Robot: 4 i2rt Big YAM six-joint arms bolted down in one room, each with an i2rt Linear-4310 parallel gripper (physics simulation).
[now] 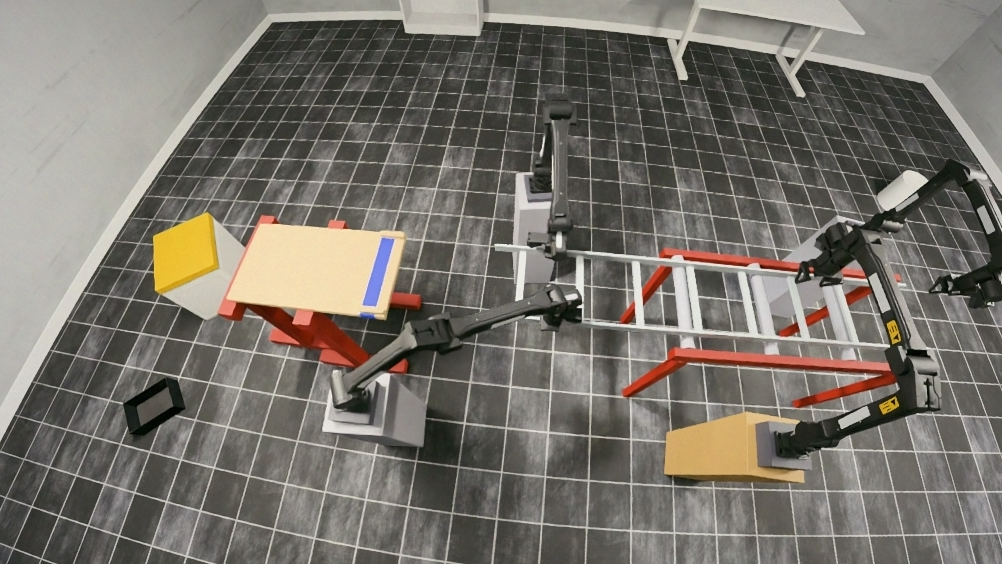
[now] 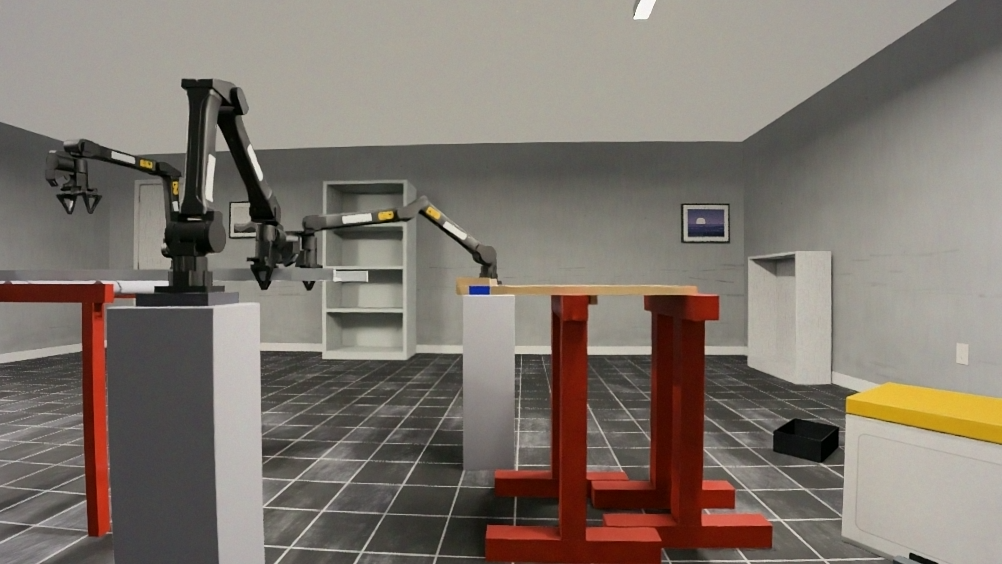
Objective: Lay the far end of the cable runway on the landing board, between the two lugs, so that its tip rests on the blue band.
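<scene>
The cable runway [image 1: 637, 294] [image 2: 350, 276] is a pale ladder lying level; its far end is apart from the landing board [image 1: 301, 269] [image 2: 596, 288]. The blue band [image 1: 378, 271] [image 2: 479, 290] crosses the board's near edge, with a tan lug [image 1: 393, 234] at its upper end. The upper middle arm's gripper [image 1: 546, 245] is at the upper rail; the lower left arm's gripper [image 1: 573, 308] is at the lower rail. Their fingers are unclear. The lower right arm's gripper [image 1: 818, 274] is open above the upper rail. The far right arm's gripper [image 1: 943, 284] is beyond the runway.
Red trestles [image 1: 771, 360] [image 2: 96, 420] with white rollers [image 1: 682, 301] stand under the runway. Red stands [image 2: 572, 420] bear the board. A yellow-lidded box [image 1: 185, 253] [image 2: 925, 413] is beside the board, and a black tray [image 1: 154, 406] [image 2: 805, 441] lies on the floor.
</scene>
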